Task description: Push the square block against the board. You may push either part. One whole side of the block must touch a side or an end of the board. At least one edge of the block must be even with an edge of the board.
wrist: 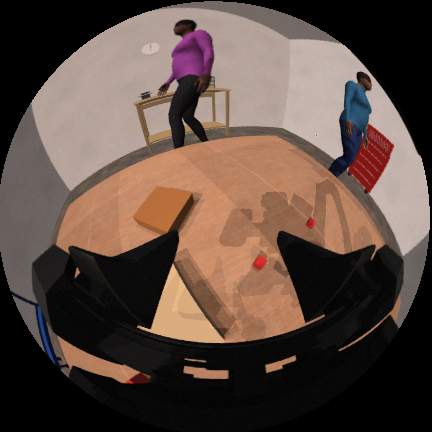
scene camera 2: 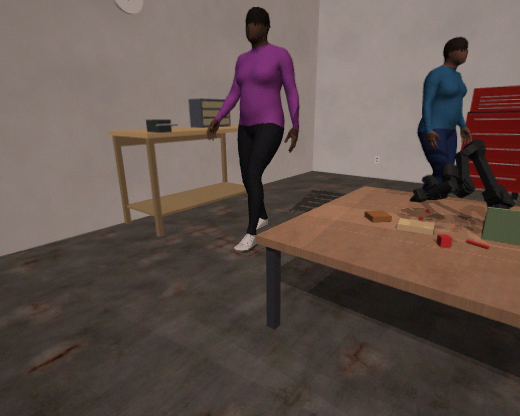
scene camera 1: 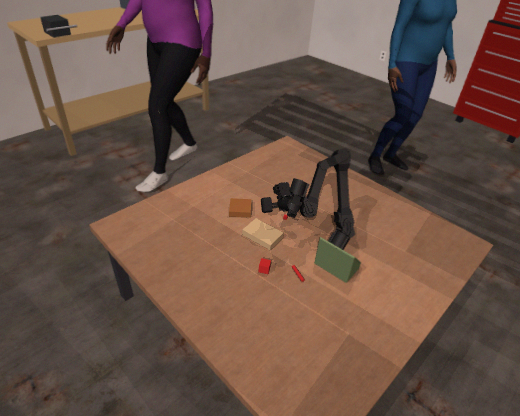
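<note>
The square block, orange-brown, lies flat on the table. The board, a pale tan rectangle, lies flat near it, turned at a different angle. A gap of bare table separates them. My black gripper is open and empty. It hangs above the table, to the right of the block and behind the board in the first scene view. In the wrist view, the left finger and the gripper body hide part of the board.
A red cube and a red stick lie in front of the board. A green wedge stands by the arm base. Two small red pieces lie near the gripper. Two people stand beyond the table.
</note>
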